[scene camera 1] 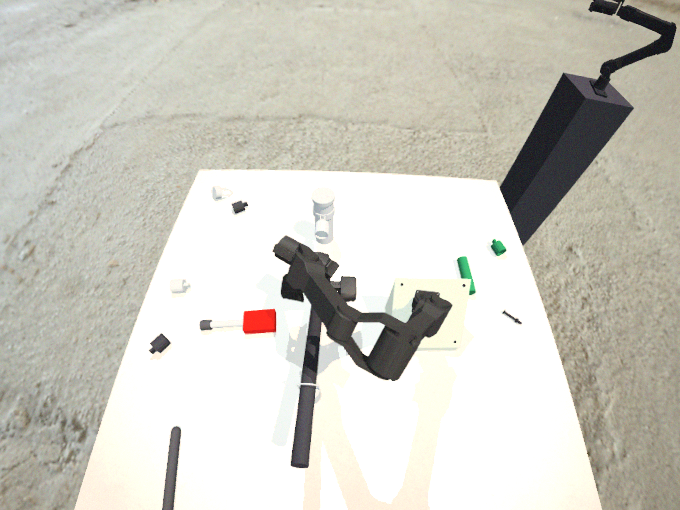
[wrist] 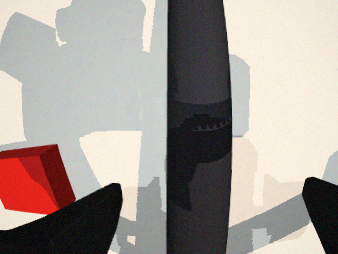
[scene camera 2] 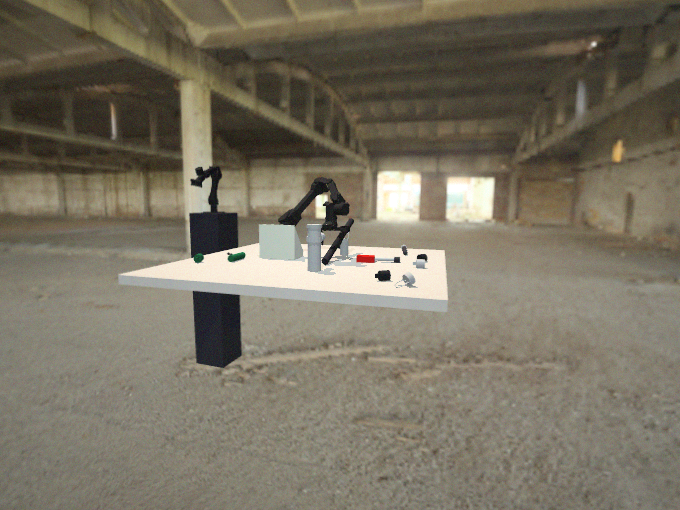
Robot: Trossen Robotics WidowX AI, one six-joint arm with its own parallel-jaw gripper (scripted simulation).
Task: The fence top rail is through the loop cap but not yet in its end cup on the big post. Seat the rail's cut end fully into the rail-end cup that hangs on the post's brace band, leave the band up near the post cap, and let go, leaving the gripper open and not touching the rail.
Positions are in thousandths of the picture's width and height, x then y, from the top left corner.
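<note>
Scene camera 1: my gripper (scene camera 1: 471, 591), open, holding nothing. Top rail (scene camera 1: 442, 897) visible there too. Wrist view: my gripper (wrist: 646, 758), plus the top rail (wrist: 593, 470).
</note>
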